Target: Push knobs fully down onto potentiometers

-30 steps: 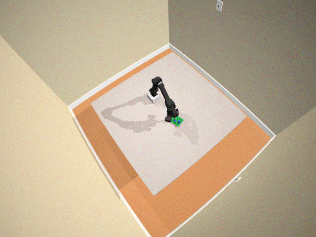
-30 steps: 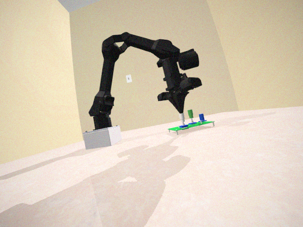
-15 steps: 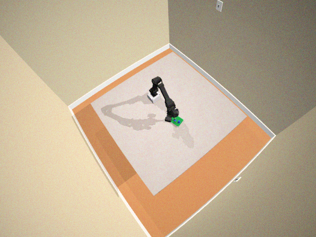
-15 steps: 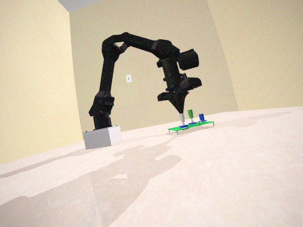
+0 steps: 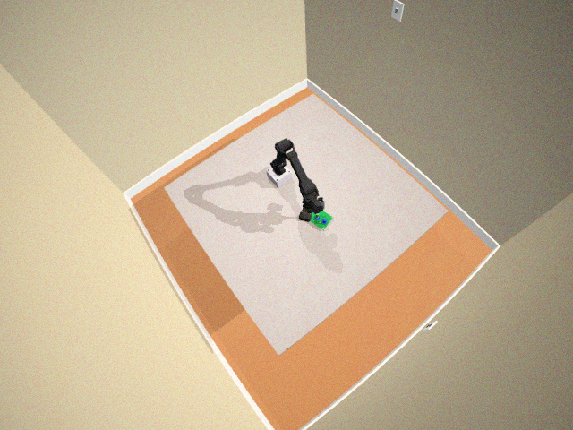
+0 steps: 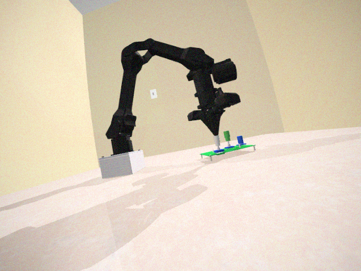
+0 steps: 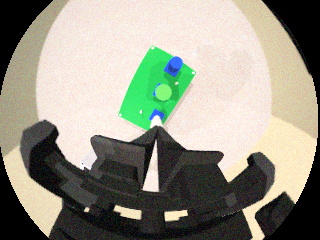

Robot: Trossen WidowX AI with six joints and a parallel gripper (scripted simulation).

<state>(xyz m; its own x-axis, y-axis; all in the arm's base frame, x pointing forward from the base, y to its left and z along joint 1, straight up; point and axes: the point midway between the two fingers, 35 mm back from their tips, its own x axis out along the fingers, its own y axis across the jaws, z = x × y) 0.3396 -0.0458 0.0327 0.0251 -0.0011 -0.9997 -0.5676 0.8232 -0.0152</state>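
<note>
Now: the white knob 10 mm below my gripper tip. Round my gripper tip: green knob (40 mm ahead, 30 mm to the left, 10 mm below).
</note>
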